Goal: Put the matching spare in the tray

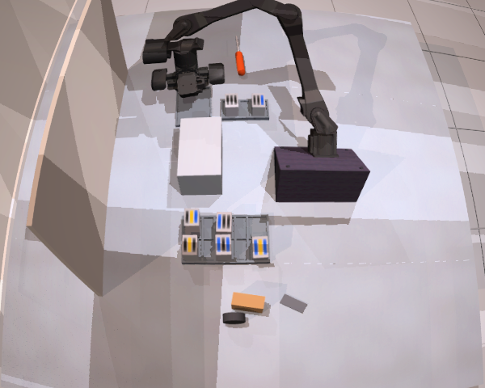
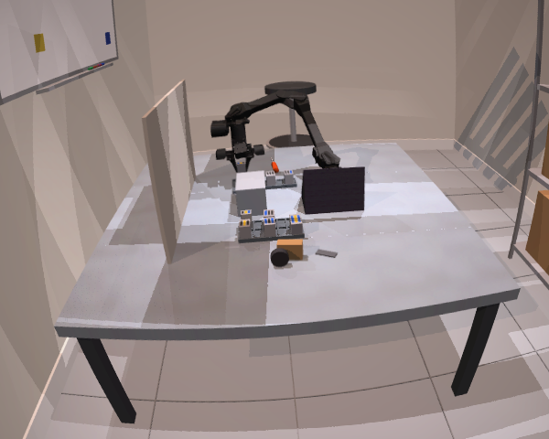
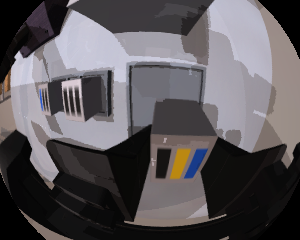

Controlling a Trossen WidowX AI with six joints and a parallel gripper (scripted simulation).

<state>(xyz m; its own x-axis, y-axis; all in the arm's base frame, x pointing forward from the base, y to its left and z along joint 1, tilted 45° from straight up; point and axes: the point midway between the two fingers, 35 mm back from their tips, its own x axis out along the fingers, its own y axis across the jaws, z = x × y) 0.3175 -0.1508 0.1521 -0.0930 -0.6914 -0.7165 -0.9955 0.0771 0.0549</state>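
My gripper tip is 10 mm past the shallow grey tray and 60 mm above it. The rest, counted from my gripper tip: holder: 140 mm behind, 30 mm to the left, 50 mm below; spare block: 30 mm above; grey box: 20 mm behind, 200 mm to the left, 10 mm below.
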